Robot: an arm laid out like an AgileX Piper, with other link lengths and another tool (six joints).
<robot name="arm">
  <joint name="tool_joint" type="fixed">
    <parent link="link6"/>
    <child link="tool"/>
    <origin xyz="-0.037 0.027 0.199" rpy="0 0.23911 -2.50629"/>
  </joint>
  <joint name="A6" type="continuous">
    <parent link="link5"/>
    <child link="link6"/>
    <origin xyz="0.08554 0 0" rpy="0 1.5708 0"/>
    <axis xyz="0 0 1"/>
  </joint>
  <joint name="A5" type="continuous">
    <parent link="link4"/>
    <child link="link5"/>
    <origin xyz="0 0 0" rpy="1.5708 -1.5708 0"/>
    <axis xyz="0 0 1"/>
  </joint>
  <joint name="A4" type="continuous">
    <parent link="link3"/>
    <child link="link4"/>
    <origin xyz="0.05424 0.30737 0" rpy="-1.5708 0 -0.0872"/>
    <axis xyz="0 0 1"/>
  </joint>
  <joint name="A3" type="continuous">
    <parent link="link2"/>
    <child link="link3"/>
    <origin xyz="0.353 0.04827 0" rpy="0 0 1.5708"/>
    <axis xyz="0 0 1"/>
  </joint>
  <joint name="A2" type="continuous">
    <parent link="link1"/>
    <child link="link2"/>
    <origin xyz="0 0 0" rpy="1.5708 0 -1.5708"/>
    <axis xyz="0 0 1"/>
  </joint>
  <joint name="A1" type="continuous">
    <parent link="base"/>
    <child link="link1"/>
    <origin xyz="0 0 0.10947" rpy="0 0 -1.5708"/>
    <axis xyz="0 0 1"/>
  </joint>
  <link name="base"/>
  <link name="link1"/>
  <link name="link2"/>
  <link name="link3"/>
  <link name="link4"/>
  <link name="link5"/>
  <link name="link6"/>
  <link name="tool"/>
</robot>
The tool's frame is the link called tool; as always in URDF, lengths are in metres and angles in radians. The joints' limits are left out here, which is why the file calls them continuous.
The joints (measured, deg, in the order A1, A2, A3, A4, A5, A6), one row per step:
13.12, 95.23, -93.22, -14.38, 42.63, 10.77
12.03, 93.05, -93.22, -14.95, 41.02, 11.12
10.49, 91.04, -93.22, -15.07, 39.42, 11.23
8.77, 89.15, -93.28, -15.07, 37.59, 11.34
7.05, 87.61, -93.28, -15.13, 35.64, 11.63
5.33, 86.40, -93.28, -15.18, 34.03, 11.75
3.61, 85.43, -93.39, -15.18, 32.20, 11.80
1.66, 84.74, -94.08, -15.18, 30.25, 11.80
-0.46, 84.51, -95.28, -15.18, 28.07, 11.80
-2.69, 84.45, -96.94, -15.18, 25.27, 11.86
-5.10, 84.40, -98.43, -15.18, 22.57, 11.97
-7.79, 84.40, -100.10, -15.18, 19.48, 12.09
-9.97, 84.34, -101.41, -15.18, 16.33, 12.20
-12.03, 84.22, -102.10, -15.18, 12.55, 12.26
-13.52, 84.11, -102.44, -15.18, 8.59, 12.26
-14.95, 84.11, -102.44, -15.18, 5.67, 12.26
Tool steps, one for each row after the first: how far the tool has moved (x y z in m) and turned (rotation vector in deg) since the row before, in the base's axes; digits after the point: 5 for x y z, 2 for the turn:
0.00012, -0.01207, 0.02873, 0.51, -3.78, -0.93
-0.00053, -0.01521, 0.02694, 0.63, -3.52, -1.20
-0.00085, -0.01625, 0.02736, 0.65, -3.68, -1.30
-0.00064, -0.01597, 0.02403, 0.59, -3.42, -1.35
-0.00117, -0.01620, 0.01930, 0.28, -2.77, -1.36
-0.00054, -0.01561, 0.01898, 0.17, -2.85, -1.27
0.00026, -0.01767, 0.02253, 0.03, -3.26, -1.45
0.00182, -0.01909, 0.02420, -0.11, -3.54, -1.57
0.00141, -0.01954, 0.03025, -0.27, -4.42, -1.54
-0.00108, -0.02135, 0.02826, -0.39, -4.14, -1.75
-0.00366, -0.02339, 0.03153, -0.68, -4.62, -1.93
-0.00553, -0.01758, 0.02885, -0.87, -4.34, -1.40
-0.00653, -0.01506, 0.02622, -1.16, -4.32, -1.14
-0.00638, -0.00869, 0.02328, -1.34, -4.08, -0.54
-0.00478, -0.00957, 0.01373, -0.99, -2.66, -0.73

